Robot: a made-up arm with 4 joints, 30 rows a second.
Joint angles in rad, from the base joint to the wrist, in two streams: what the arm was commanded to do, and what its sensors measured. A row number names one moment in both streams.
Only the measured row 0 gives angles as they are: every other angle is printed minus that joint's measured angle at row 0.
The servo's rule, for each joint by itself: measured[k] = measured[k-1] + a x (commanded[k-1-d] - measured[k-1]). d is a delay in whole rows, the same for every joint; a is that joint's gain. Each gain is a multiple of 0.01, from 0.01 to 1. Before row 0 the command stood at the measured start. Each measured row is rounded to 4 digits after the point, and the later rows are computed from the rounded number. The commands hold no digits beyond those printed.
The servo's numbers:
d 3
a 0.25 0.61 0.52 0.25
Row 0, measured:
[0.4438, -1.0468, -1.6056, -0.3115]
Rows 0 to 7, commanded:
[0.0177, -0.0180, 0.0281, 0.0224]
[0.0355, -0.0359, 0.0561, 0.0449]
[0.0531, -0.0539, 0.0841, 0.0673]
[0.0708, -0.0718, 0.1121, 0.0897]
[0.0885, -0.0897, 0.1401, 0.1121]
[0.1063, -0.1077, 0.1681, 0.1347]
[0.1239, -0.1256, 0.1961, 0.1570]
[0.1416, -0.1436, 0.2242, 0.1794]
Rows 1 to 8, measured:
[0.0000, 0.0000, 0.0000, 0.0000]
[0.0000, 0.0000, 0.0000, 0.0000]
[0.0000, 0.0000, 0.0000, 0.0000]
[0.0044, -0.0110, 0.0146, 0.0056]
[0.0122, -0.0262, 0.0362, 0.0154]
[0.0224, -0.0431, 0.0611, 0.0284]
[0.0345, -0.0606, 0.0876, 0.0437]
[0.0480, -0.0784, 0.1149, 0.0608]

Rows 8 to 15, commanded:
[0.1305, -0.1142, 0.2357, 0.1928]
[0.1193, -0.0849, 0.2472, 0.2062]
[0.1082, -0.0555, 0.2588, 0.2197]
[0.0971, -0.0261, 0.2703, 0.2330]
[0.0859, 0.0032, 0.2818, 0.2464]
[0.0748, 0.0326, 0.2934, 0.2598]
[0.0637, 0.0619, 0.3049, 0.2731]
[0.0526, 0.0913, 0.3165, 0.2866]
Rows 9 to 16, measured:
[0.0626, -0.0963, 0.1426, 0.0793]
[0.0779, -0.1142, 0.1704, 0.0987]
[0.0938, -0.1321, 0.1984, 0.1189]
[0.1030, -0.1212, 0.2178, 0.1374]
[0.1071, -0.0991, 0.2331, 0.1546]
[0.1074, -0.0725, 0.2465, 0.1709]
[0.1048, -0.0442, 0.2589, 0.1864]
[0.1001, -0.0153, 0.2708, 0.2014]

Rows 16 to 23, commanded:
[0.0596, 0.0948, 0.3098, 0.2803]
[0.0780, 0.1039, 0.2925, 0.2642]
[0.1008, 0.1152, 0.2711, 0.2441]
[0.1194, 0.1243, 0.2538, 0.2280]
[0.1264, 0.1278, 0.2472, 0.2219]
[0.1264, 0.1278, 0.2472, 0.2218]
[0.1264, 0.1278, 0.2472, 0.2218]
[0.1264, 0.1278, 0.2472, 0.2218]
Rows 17 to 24, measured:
[0.0938, 0.0139, 0.2826, 0.2160]
[0.0863, 0.0432, 0.2942, 0.2303]
[0.0779, 0.0725, 0.3058, 0.2444]
[0.0733, 0.0861, 0.3079, 0.2534]
[0.0745, 0.0970, 0.2999, 0.2561]
[0.0811, 0.1081, 0.2849, 0.2531]
[0.0907, 0.1180, 0.2687, 0.2468]
[0.0996, 0.1240, 0.2575, 0.2406]

